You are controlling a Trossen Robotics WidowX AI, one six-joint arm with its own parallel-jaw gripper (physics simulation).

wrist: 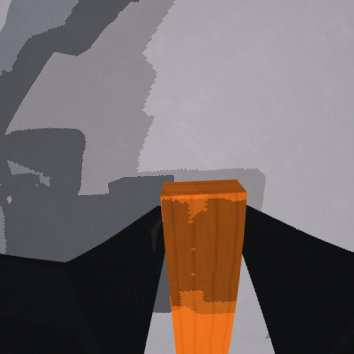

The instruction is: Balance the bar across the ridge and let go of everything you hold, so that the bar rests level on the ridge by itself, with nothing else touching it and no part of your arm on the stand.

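Places are measured from the arm's base along level axes (x left, y up, z ahead), in centimetres.
Pixels of known places: gripper, fingertip midpoint: (200, 213).
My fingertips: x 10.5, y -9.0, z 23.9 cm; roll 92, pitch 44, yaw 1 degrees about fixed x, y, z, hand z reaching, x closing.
Note:
Behind a point stands the place of what it marks.
An orange wood-grained bar (205, 250) {x 11.2, y -7.4, z 24.5 cm} runs from the middle of the wrist view down past its bottom edge. Its near end face shows at the top of it. My gripper (200, 213) {x 10.5, y -9.0, z 23.9 cm} is shut on the bar, with one black finger against each long side. The lower part of the bar is brightly lit and the upper part lies in shadow. The stand and its ridge do not show in this view, so I cannot tell whether the bar touches the ridge.
A pale grey surface (260, 90) {x 9.3, y -13.2, z 16.8 cm} lies below the bar. Dark shadows of the arm and gripper fall across it at the left, and a fainter shadow edge shows just behind the bar's end.

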